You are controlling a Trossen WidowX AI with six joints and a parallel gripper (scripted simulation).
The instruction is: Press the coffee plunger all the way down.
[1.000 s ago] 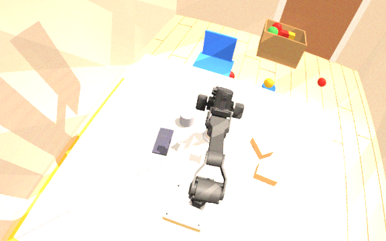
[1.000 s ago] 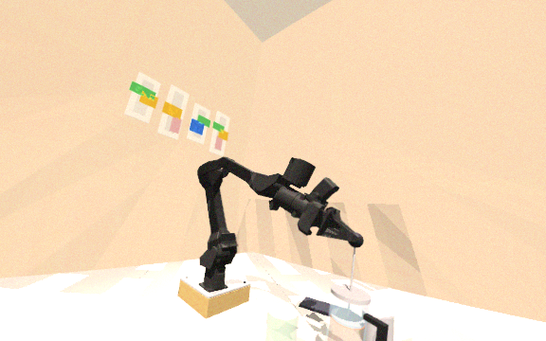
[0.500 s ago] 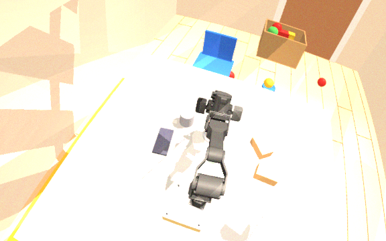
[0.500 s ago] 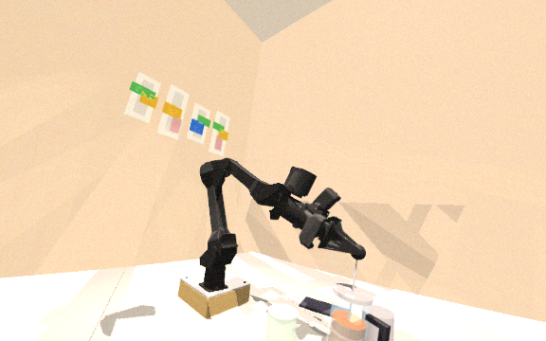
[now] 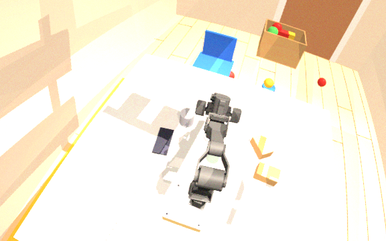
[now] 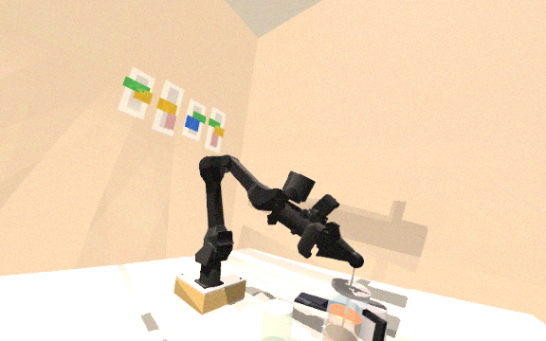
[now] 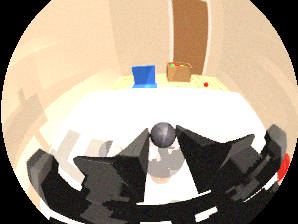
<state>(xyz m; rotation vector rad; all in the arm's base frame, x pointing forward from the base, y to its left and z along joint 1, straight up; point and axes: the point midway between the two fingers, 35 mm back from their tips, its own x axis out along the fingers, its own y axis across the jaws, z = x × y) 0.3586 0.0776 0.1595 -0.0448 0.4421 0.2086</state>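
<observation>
Now: gripper tip 10 mm to the left of the coffee press and 100 mm above it.
</observation>
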